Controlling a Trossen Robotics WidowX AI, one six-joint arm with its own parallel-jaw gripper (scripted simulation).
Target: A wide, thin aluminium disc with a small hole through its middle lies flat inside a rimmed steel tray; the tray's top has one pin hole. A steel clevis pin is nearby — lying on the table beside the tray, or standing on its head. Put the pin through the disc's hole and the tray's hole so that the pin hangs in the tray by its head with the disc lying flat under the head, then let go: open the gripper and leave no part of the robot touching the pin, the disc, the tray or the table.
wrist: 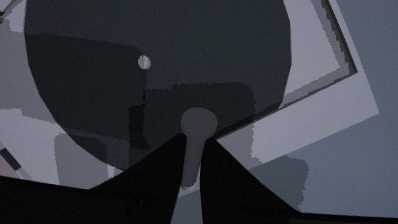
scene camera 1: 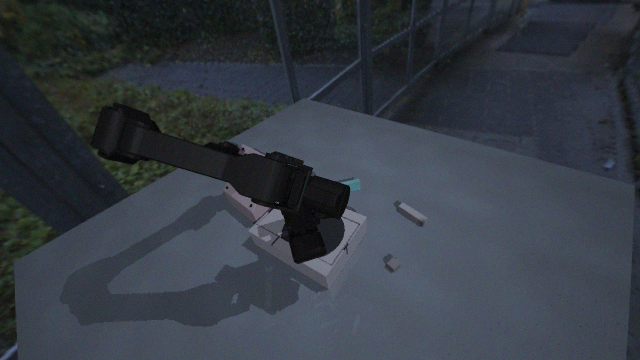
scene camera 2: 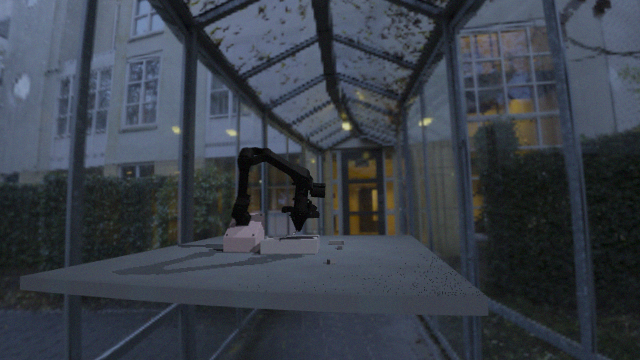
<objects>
The same spot on a rimmed steel tray: [scene camera 2: 273, 245] is [scene camera 1: 265, 245].
</objects>
